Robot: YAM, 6 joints.
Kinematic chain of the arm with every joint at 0, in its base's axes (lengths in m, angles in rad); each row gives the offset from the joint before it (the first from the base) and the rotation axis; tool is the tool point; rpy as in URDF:
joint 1: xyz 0 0 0.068 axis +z
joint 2: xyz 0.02 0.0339 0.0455 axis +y
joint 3: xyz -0.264 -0.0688 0 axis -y
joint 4: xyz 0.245 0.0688 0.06 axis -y
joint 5: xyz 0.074 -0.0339 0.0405 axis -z
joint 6: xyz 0.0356 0 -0.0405 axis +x
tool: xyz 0 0 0 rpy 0 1.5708 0
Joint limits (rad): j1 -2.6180..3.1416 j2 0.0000..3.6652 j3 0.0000..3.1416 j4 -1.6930..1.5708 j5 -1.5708..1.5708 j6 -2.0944..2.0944
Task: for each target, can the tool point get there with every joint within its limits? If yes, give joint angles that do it. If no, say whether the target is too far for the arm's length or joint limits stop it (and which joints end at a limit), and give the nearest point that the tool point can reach.
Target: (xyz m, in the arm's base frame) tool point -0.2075 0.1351 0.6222
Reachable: yes | joints -0.7019 0.7472 2.1722 0.6985 1.0473 1.5228
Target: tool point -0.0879 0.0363 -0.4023
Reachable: no: joint limits stop it (at a limit: joint 2) | nearest point -0.1056 0.0436 -0.3545 | short by 0.052 m
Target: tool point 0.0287 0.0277 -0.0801
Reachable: yes | joints -1.8529 3.3574 0.5701 -0.3952 -0.5913 -0.1344
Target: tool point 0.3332 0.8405 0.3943
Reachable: no: too far | nearest point 0.2272 0.5731 0.3029 | short by 0.302 m
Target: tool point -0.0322 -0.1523 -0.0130
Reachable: yes | joints -1.7594 2.1151 0.4499 -0.2573 0.0855 -1.4494
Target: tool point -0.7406 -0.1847 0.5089
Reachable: no: too far | nearest point -0.5227 -0.1304 0.3955 | short by 0.252 m
